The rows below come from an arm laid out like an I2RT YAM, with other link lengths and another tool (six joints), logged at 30 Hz.
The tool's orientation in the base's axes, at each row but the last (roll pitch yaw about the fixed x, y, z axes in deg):
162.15 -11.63 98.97
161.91 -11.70 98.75
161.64 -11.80 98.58
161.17 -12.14 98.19
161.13 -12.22 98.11
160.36 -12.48 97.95
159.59 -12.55 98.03
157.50 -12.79 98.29
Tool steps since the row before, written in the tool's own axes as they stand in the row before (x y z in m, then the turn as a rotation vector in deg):
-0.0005 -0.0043 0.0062 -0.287 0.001 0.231
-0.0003 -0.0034 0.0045 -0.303 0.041 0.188
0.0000 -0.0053 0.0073 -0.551 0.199 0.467
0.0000 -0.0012 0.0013 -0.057 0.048 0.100
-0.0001 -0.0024 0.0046 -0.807 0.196 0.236
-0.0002 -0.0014 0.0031 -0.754 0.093 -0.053
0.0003 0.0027 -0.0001 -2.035 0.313 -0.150
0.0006 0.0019 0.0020 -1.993 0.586 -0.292
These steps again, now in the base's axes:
-0.0023 0.0006 -0.0072 0.108 -0.223 -0.273
-0.0019 0.0005 -0.0053 0.136 -0.245 -0.224
-0.0030 0.0013 -0.0084 0.401 -0.406 -0.485
-0.0008 0.0002 -0.0016 0.082 -0.028 -0.089
-0.0009 0.0009 -0.0050 0.366 -0.710 -0.327
-0.0003 0.0005 -0.0034 0.173 -0.737 -0.084
0.0025 0.0004 0.0011 0.524 -1.987 -0.198
0.0024 0.0012 -0.0010 0.721 -1.970 0.041

